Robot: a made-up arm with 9 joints. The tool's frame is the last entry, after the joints. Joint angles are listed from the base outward.
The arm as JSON. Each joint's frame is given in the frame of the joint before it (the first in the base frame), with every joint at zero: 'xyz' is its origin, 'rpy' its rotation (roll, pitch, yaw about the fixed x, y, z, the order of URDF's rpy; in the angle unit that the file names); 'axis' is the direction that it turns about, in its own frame. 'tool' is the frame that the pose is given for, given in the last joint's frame.
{
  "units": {
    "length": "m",
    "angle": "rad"
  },
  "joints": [
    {
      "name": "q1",
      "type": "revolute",
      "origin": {
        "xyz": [
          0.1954,
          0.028,
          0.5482
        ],
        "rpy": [
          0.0,
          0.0,
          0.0
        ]
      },
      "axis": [
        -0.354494,
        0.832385,
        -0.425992
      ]
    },
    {
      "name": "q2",
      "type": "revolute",
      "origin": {
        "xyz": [
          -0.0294,
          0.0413,
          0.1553
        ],
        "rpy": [
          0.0,
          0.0,
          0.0
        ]
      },
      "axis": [
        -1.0,
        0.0,
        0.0
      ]
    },
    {
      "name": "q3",
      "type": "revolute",
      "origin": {
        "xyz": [
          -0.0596,
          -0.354,
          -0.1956
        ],
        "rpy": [
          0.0,
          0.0,
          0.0
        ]
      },
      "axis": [
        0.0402,
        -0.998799,
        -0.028
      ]
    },
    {
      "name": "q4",
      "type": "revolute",
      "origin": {
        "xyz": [
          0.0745,
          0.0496,
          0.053
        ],
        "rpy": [
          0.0,
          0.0,
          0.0
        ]
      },
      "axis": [
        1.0,
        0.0,
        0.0
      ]
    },
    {
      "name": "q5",
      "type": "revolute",
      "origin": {
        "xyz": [
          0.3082,
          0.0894,
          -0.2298
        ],
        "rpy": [
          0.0,
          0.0,
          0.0
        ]
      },
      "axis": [
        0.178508,
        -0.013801,
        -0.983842
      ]
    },
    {
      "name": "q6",
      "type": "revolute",
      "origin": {
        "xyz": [
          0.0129,
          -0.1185,
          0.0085
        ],
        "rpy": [
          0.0,
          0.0,
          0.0
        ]
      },
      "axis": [
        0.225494,
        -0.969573,
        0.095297
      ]
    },
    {
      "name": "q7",
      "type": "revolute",
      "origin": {
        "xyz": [
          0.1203,
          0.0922,
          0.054
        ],
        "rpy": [
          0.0,
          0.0,
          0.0
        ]
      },
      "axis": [
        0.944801,
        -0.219,
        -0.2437
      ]
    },
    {
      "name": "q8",
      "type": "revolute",
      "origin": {
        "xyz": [
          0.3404,
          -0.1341,
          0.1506
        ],
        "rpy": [
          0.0,
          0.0,
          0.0
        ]
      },
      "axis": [
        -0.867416,
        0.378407,
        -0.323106
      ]
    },
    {
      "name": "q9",
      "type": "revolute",
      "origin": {
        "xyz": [
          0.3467,
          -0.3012,
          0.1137
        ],
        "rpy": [
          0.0,
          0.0,
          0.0
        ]
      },
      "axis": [
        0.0,
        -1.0,
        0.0
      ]
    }
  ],
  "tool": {
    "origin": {
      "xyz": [
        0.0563,
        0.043,
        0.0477
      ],
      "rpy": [
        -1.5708,
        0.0,
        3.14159
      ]
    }
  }
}
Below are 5 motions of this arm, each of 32 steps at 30 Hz.
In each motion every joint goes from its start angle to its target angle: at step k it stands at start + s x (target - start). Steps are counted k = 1, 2, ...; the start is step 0. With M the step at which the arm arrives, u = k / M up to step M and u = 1 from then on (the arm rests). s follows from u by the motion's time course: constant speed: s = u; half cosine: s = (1 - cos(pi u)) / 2; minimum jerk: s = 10 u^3 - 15 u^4 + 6 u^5.
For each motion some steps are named. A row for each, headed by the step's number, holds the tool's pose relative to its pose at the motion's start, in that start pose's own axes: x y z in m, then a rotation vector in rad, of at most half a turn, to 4 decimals.
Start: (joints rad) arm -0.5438 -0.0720 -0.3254 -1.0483 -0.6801 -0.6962 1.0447 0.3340 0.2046
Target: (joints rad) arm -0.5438 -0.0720 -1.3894 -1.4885 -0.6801 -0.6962 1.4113 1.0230 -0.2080
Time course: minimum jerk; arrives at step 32
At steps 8, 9, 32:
8: -0.0209 0.0676 -0.0785 0.1174 -0.0364 -0.1249
9: -0.0262 0.0912 -0.1052 0.1590 -0.0485 -0.1662
32: 0.1110 0.6540 -0.6694 1.3180 -0.2329 -0.8232

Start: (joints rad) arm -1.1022 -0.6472 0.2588 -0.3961 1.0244 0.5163 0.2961 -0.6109 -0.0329
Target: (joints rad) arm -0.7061 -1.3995 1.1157 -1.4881 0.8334 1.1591 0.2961 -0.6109 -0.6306
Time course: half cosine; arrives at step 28
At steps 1, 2, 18, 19, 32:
1: -0.0004 -0.0034 -0.0021 0.0002 -0.0028 0.0019
2: -0.0013 -0.0136 -0.0085 0.0009 -0.0111 0.0076
18: 0.3392 -0.6395 -0.6981 0.5971 -0.6102 0.2802
19: 0.3820 -0.6453 -0.7581 0.6736 -0.6412 0.2771
32: 0.5744 -0.5730 -1.0272 1.0795 -0.7472 0.2048

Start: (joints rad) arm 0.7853 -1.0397 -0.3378 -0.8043 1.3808 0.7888 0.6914 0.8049 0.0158
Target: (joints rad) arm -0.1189 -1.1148 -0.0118 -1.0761 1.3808 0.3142 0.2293 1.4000 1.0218
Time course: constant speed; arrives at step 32
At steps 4, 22, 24, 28, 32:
4: -0.0048 0.0232 -0.0368 0.0297 0.0133 0.0477
22: -0.0277 0.0953 -0.2513 0.1786 -0.1000 0.2439
24: -0.0299 0.1001 -0.2796 0.1908 -0.1312 0.2670
28: -0.0335 0.1076 -0.3384 0.2090 -0.2041 0.3160
32: -0.0357 0.1122 -0.4003 0.2169 -0.2902 0.3694

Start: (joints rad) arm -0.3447 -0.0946 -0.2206 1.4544 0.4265 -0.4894 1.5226 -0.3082 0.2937
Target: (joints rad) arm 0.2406 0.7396 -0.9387 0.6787 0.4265 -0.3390 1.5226 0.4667 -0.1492
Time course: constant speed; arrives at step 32
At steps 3, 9, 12, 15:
3: -0.0825 -0.1436 -0.1578 0.0381 -0.1344 0.0824
9: -0.1071 -0.4880 -0.4679 0.1489 -0.3532 0.2860
12: -0.0460 -0.6714 -0.6070 0.2163 -0.4329 0.4059
15: 0.0624 -0.8499 -0.7279 0.2876 -0.4903 0.5367

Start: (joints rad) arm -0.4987 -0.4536 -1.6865 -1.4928 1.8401 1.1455 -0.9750 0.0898 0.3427
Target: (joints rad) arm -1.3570 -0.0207 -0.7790 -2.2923 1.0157 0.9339 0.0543 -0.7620 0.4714
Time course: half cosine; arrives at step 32
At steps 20, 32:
20: 0.2860 -0.0322 0.2068 -0.3703 0.3113 1.3079
32: 0.2522 -0.0583 0.1982 -0.4137 -0.0691 1.6394

